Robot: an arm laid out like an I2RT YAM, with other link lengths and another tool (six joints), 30 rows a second.
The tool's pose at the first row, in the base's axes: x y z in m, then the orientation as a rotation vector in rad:
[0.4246 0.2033 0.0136 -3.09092 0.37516 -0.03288]
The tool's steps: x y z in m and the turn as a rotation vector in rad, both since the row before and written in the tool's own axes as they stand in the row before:
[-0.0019 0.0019 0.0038 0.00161 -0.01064 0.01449]
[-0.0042 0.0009 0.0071 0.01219 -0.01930 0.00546]
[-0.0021 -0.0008 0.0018 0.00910 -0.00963 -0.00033]
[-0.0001 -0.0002 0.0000 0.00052 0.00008 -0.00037]
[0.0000 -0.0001 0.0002 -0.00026 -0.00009 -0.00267]
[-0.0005 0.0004 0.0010 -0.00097 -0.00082 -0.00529]
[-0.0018 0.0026 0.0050 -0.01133 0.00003 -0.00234]
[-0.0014 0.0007 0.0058 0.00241 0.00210 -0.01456]
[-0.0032 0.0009 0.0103 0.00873 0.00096 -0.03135]
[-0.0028 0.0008 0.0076 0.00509 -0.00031 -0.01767]
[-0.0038 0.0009 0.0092 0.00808 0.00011 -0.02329]
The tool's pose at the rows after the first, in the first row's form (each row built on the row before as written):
[0.4224 0.2020 0.0097 -3.08528 0.39690 -0.01641]
[0.4182 0.2024 0.0025 -3.06982 0.40289 0.01102]
[0.4164 0.2038 0.0008 -3.05966 0.40080 0.02388]
[0.4164 0.2040 0.0008 -3.05923 0.40018 0.02363]
[0.4164 0.2041 0.0006 -3.05999 0.39612 0.02371]
[0.4158 0.2039 -0.0004 -3.06183 0.38808 0.02493]
[0.4134 0.2021 -0.0055 -3.07343 0.38570 0.02708]
[0.4118 0.2020 -0.0113 -3.07394 0.36316 0.02288]
[0.4084 0.2024 -0.0216 -3.07053 0.31421 0.01864]
[0.4054 0.2026 -0.0292 -3.06801 0.28664 0.01754]
[0.4014 0.2030 -0.0384 -3.06301 0.25034 0.01509]

